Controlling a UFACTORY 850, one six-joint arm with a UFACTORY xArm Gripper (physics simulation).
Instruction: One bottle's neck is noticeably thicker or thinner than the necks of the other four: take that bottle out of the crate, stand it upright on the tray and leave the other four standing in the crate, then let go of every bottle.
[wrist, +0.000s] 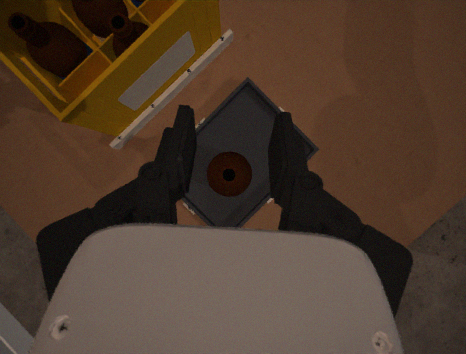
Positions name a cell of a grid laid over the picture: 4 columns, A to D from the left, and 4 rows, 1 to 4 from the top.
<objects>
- my gripper: C2
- brown bottle: B2
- pale crate rail: B1
</objects>
